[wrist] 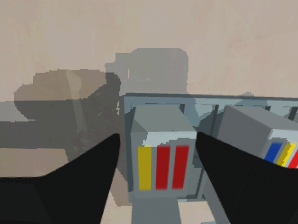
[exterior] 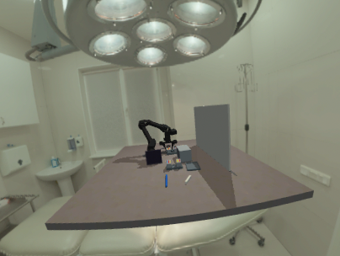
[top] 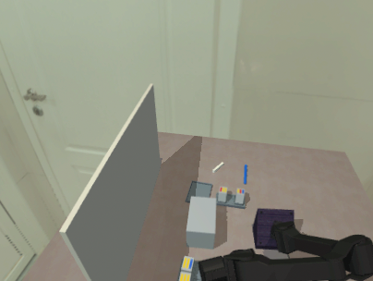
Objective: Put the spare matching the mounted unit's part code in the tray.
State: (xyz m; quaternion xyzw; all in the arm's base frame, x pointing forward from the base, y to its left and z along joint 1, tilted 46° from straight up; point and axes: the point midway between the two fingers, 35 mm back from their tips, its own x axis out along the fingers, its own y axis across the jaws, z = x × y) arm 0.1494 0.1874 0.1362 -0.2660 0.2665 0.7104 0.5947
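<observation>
Right now the grey tray is 410 mm to the right of my gripper tip, 180 mm ahead of it and 10 mm below it. The rest, counted from my gripper tip: grey holder (390 mm to the right, 40 mm ahead, 10 mm below); then tall grey panel (370 mm ahead, 210 mm above, 190 mm to the right); then mounted grey unit (210 mm to the right, 130 mm ahead, 30 mm above).
</observation>
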